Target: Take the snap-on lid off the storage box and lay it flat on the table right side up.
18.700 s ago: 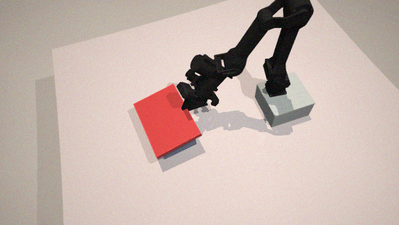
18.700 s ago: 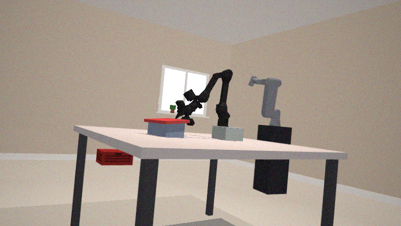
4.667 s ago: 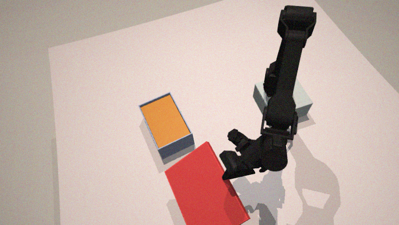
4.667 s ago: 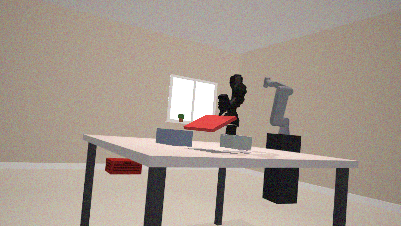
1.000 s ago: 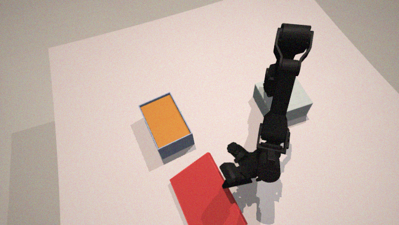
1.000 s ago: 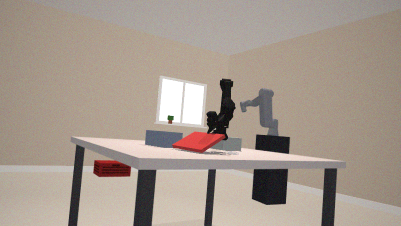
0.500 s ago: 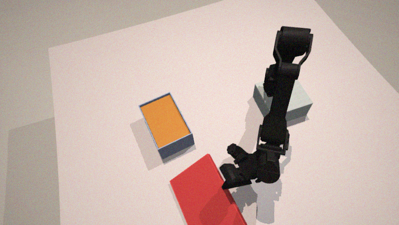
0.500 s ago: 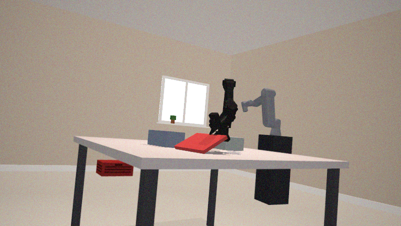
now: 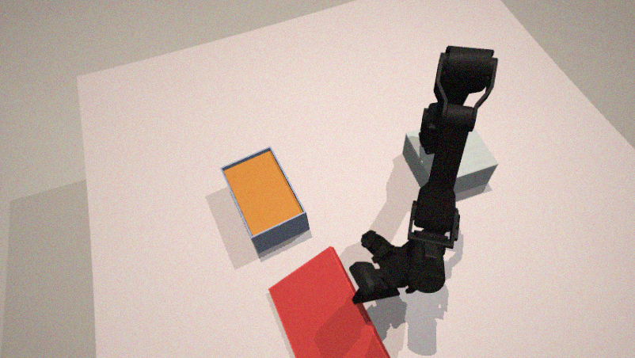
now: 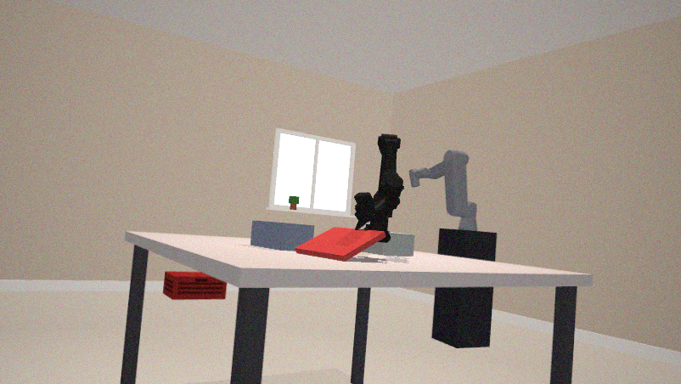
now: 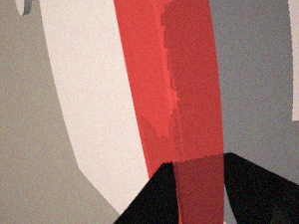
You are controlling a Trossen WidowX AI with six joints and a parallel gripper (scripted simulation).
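The red lid is 70 mm ahead of my gripper tip, 30 mm below it and 20 mm to the left of it. From my gripper tip the other things lie so: blue-grey storage box 290 mm to the right, 160 mm ahead, 40 mm below.
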